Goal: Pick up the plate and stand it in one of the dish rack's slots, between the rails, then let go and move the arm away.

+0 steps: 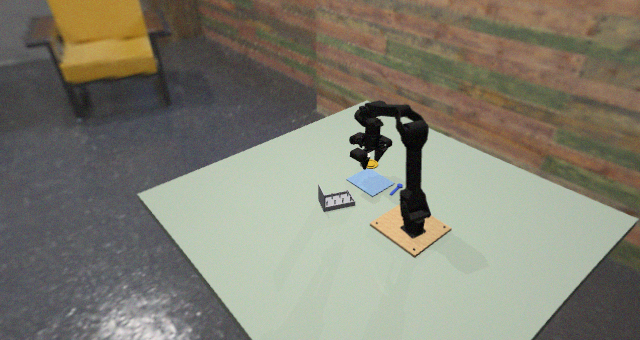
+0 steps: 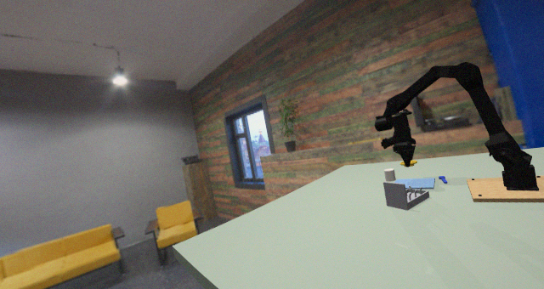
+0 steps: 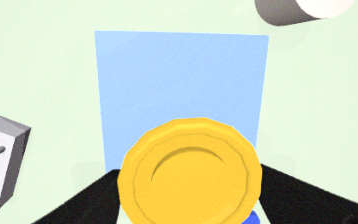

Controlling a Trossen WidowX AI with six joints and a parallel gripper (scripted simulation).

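The grey dish rack lies 19 cm to the left of my gripper tip, 6 cm below it and 4 cm behind it. The rest, counted from my gripper tip: light blue mat (8 cm below); white cup (11 cm ahead, 6 cm to the right, 6 cm below); yellow plate (1 cm above).
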